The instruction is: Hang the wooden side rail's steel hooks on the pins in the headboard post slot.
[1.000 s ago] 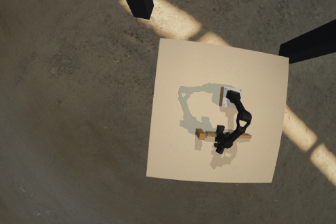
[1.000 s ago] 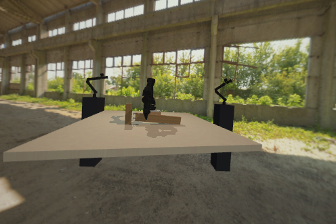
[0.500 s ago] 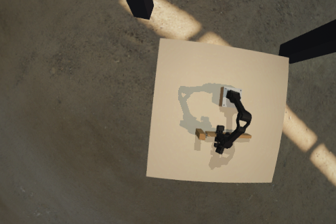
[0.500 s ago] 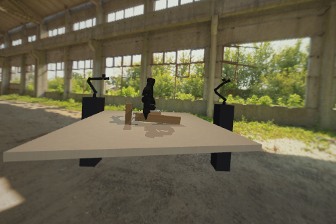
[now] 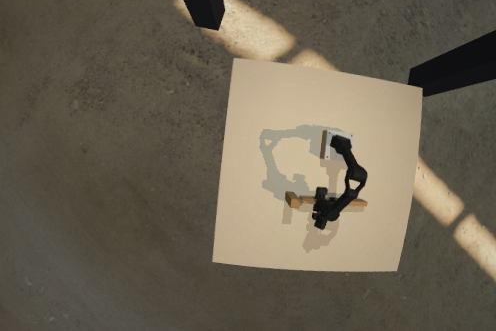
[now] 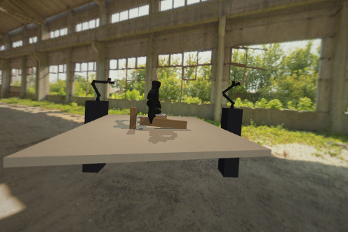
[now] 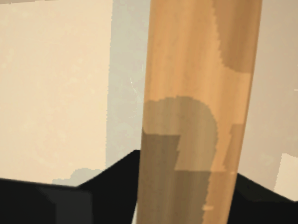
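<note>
Right now my gripper tip is 2 cm short of the headboard post, 15 cm to the left of it and 4 cm below it.
</note>
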